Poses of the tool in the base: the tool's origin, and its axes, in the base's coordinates. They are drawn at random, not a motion.
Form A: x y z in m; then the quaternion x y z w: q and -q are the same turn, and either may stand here.
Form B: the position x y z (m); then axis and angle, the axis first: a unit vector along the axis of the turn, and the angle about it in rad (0 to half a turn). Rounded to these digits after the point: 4 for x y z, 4 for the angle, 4 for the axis.
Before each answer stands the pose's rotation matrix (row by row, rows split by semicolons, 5 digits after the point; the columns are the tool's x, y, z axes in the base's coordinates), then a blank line. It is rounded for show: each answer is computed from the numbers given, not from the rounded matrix.
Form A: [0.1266, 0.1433, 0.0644, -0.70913, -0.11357, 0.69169, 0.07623]
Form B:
0.01734 0.05562 -0.99830; 0.26652 -0.96258 -0.04900; -0.96367 -0.26522 -0.03152

[0.1266, 0.1433, 0.0644, -0.7112, -0.1139, 0.6937, 2.9890]
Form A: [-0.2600, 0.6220, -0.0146, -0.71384, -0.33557, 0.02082, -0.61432]
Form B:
0.77392 0.50467 0.38257; 0.45351 -0.02000 -0.89103; -0.44202 0.86308 -0.24435

[-0.2600, 0.6220, -0.0146, 0.9047, 0.4253, -0.0264, 1.8185]
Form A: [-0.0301, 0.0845, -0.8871, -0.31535, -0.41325, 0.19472, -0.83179]
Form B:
0.58262 0.58456 0.56466; -0.06329 0.72528 -0.68554; -0.81027 0.36367 0.45956

[-0.0301, 0.0845, -0.8871, 0.5681, 0.7445, -0.3508, 1.1770]
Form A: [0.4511, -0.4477, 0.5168, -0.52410, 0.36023, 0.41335, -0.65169]
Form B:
0.39875 0.16116 -0.90279; -0.91634 0.10893 -0.38530; 0.03624 0.98090 0.19111

[0.4511, -0.4477, 0.5168, 0.6910, -0.4749, -0.5450, 1.7220]
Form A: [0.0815, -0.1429, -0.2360, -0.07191, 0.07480, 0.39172, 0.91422]
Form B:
0.68192 -0.72699 0.08043; 0.70547 0.68277 0.19008; -0.19310 -0.07288 0.97847

[0.0815, -0.1429, -0.2360, -0.1775, 0.1846, 0.9667, 0.8345]
